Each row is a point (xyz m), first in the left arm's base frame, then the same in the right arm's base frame.
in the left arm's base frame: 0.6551 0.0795 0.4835
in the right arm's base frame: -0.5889 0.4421 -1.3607
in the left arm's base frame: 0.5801 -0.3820 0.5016
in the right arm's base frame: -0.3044 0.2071 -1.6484
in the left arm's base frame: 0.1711 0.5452 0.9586
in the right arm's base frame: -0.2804 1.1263 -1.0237
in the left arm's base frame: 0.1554 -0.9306 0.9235
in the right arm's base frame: 0.4163 0.2825 -2.0147
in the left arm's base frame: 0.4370 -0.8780 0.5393
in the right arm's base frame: 0.0588 -0.0263 -1.9340
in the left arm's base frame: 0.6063 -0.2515 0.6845
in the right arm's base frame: -0.3432 0.4294 -1.6638
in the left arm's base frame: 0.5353 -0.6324 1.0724
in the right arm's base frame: -0.0096 0.5458 -2.0830
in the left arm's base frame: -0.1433 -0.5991 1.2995
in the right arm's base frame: 0.6062 0.7979 -1.8178
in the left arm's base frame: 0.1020 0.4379 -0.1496
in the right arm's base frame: -0.4420 0.1509 -0.5070
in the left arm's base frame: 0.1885 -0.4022 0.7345
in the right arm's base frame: 0.0943 0.4154 -1.5735
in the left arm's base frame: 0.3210 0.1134 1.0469
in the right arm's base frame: -0.1836 0.9510 -1.4440
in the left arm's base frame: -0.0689 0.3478 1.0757
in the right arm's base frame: 0.0445 1.1304 -1.0924
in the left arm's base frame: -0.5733 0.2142 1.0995
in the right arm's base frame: 0.5411 1.1098 -0.9319
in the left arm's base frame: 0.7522 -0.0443 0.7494
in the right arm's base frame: -0.5484 0.5881 -1.6300
